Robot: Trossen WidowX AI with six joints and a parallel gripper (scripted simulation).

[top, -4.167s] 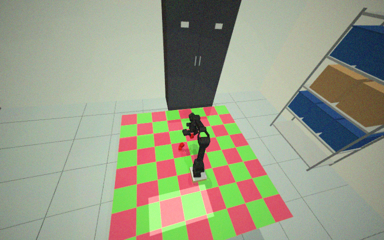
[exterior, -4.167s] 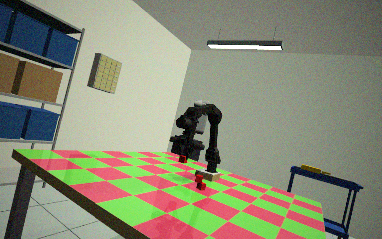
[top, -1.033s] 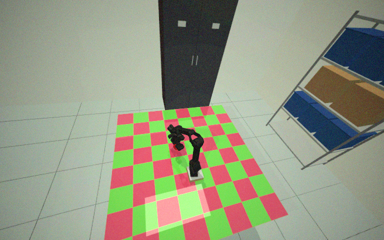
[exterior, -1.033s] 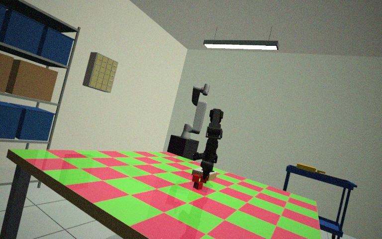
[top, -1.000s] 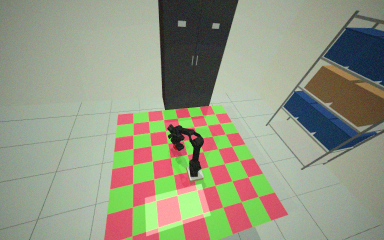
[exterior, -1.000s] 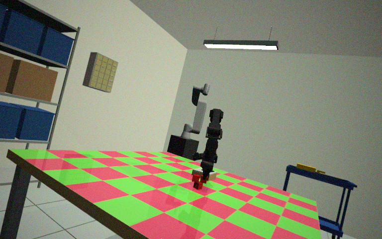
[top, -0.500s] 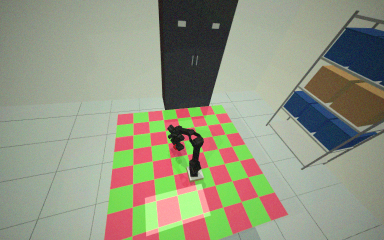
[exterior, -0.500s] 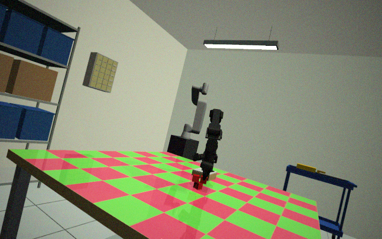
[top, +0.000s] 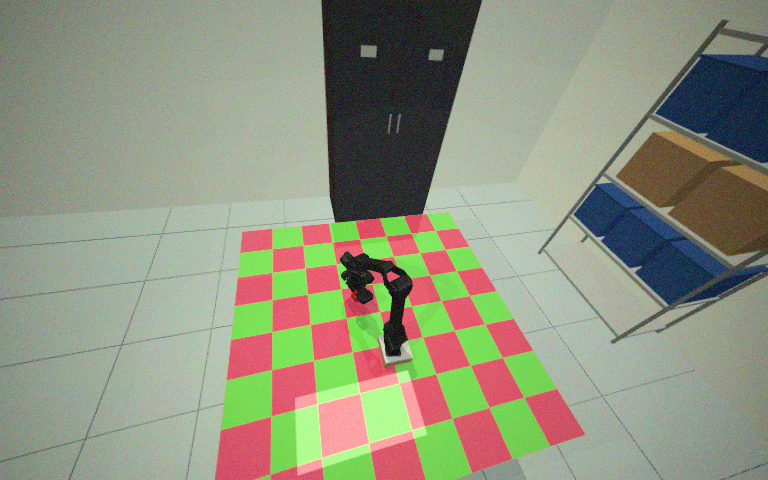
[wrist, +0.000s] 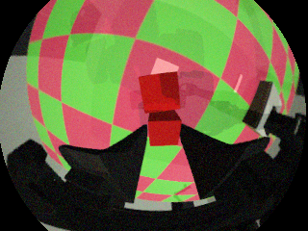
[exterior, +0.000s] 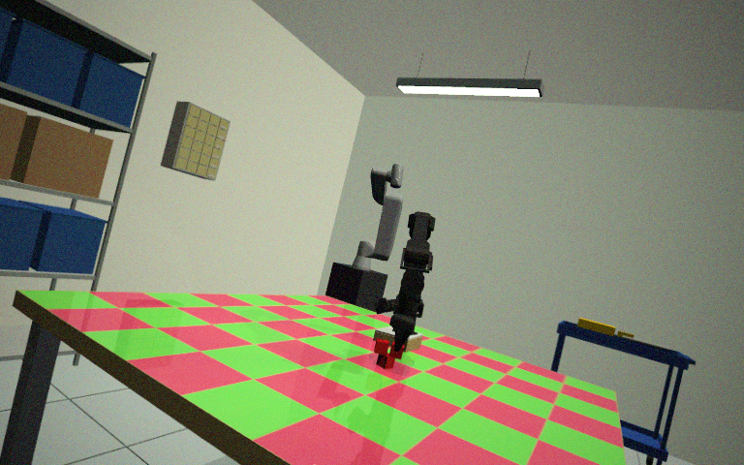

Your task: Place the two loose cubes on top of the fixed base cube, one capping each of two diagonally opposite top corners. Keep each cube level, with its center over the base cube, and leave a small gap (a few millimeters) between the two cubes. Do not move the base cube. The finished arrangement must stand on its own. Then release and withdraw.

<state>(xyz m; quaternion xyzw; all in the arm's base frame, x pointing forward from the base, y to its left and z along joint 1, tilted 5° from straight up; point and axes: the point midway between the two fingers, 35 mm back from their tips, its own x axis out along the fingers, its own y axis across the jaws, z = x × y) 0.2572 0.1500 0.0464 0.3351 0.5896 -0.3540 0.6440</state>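
Right now my gripper tip is 20 mm short of the red cube and 30 mm to the left of it.
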